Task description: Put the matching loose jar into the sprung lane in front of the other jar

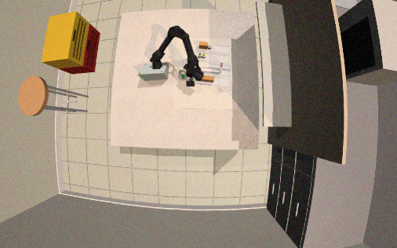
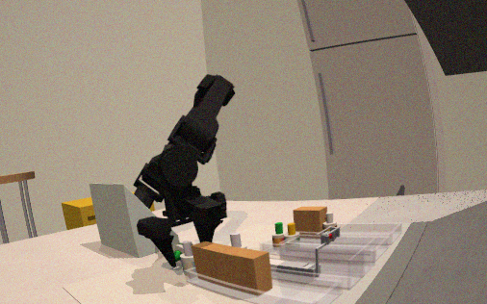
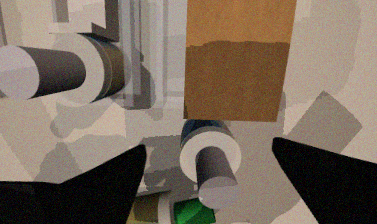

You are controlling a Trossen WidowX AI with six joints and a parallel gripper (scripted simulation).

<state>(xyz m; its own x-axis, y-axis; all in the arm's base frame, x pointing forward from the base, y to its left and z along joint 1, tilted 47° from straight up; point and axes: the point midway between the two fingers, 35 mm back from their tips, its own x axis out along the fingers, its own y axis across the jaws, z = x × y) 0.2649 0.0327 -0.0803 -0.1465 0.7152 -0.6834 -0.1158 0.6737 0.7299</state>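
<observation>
Now: the clear lane rack 190 mm ahead of my gripper tip, 110 mm to the left of it and 10 mm below it. Also, from my gripper tip: red mark: 230 mm ahead, 120 mm to the left, 40 mm above.
</observation>
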